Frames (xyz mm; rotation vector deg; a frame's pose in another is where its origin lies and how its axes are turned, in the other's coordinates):
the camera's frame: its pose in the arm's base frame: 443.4 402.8 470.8 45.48 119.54 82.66
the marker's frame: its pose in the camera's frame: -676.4 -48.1 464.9 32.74 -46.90 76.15
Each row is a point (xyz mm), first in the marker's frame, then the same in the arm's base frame.
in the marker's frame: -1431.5 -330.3 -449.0
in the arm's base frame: -57.0 -599.7 192.6
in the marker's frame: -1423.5 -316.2 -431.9
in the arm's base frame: -35.7 -602.8 183.0
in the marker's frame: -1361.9 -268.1 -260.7
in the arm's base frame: 103.0 -581.8 57.5
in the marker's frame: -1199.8 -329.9 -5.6
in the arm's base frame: 262.7 -407.7 -140.9
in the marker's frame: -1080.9 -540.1 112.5
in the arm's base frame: 240.7 -170.0 -264.5
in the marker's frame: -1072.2 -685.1 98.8
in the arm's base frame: 142.4 -64.3 -285.6
